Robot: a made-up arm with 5 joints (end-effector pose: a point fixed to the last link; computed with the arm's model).
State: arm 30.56 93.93 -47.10 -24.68 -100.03
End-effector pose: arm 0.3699 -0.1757 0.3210 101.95 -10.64 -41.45
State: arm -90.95 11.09 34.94 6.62 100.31
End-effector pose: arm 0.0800 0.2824 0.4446 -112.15 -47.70 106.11
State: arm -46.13 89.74 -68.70 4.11 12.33
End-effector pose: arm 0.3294 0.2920 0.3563 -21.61 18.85 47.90
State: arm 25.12 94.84 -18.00 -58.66 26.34
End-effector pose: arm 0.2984 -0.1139 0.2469 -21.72 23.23 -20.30
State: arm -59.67 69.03 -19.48 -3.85 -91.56
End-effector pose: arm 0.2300 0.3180 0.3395 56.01 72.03 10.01
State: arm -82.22 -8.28 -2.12 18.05 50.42
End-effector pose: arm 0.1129 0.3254 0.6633 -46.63 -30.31 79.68
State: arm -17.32 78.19 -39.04 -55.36 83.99
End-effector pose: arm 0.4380 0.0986 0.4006 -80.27 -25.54 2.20
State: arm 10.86 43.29 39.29 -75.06 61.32
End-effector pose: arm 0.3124 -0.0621 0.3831 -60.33 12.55 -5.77
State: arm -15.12 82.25 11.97 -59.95 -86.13
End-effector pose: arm 0.2788 0.0745 0.2820 78.38 37.92 -13.63
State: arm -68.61 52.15 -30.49 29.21 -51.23
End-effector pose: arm 0.1848 0.3707 0.4330 12.92 66.92 37.87
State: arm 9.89 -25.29 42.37 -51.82 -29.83
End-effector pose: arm 0.3202 -0.0295 0.6621 25.84 -36.27 -0.35
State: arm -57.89 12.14 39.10 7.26 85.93
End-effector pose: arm 0.2120 0.2073 0.4264 -100.62 3.64 87.13
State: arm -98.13 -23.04 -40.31 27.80 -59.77
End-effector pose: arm 0.0179 0.1842 0.8808 73.16 26.50 103.60
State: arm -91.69 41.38 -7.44 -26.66 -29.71
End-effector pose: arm 0.0329 0.3952 0.4744 17.24 29.07 87.44
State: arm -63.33 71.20 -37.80 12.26 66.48
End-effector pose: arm 0.2369 0.3237 0.3460 -81.61 1.49 79.62
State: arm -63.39 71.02 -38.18 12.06 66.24
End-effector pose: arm 0.2374 0.3257 0.3485 -81.10 0.92 79.27
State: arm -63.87 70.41 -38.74 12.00 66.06
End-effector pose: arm 0.2363 0.3305 0.3540 -80.50 -0.41 79.06
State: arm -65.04 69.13 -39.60 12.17 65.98
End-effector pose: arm 0.2321 0.3396 0.3644 -79.73 -2.95 79.09
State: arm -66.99 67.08 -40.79 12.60 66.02
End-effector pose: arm 0.2240 0.3531 0.3808 -78.68 -6.85 79.38
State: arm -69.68 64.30 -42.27 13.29 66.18
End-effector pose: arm 0.2109 0.3697 0.4030 -77.25 -11.96 79.93
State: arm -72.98 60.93 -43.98 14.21 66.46
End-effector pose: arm 0.1926 0.3870 0.4304 -75.35 -18.00 80.68
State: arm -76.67 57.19 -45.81 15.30 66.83
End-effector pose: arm 0.1697 0.4026 0.4612 -72.95 -24.50 81.55
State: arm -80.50 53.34 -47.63 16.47 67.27
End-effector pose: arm 0.1440 0.4144 0.4932 -70.16 -30.99 82.46
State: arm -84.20 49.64 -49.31 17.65 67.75
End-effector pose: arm 0.1178 0.4215 0.5240 -67.19 -37.00 83.32
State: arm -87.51 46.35 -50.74 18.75 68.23
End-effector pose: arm 0.0939 0.4242 0.5510 -64.36 -42.15 84.09
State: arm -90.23 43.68 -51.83 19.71 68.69
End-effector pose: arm 0.0742 0.4239 0.5726 -61.99 -46.18 84.75
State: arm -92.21 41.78 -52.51 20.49 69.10
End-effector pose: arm 0.0600 0.4223 0.5873 -60.39 -48.96 85.31
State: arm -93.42 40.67 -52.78 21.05 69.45
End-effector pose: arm 0.0514 0.4209 0.5951 -59.65 -50.54 85.76
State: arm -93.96 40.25 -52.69 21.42 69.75
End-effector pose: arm 0.0477 0.4202 0.5970 -59.74 -51.11 86.14
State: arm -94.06 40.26 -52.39 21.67 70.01
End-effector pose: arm 0.0471 0.4201 0.5953 -60.33 -51.05 86.46
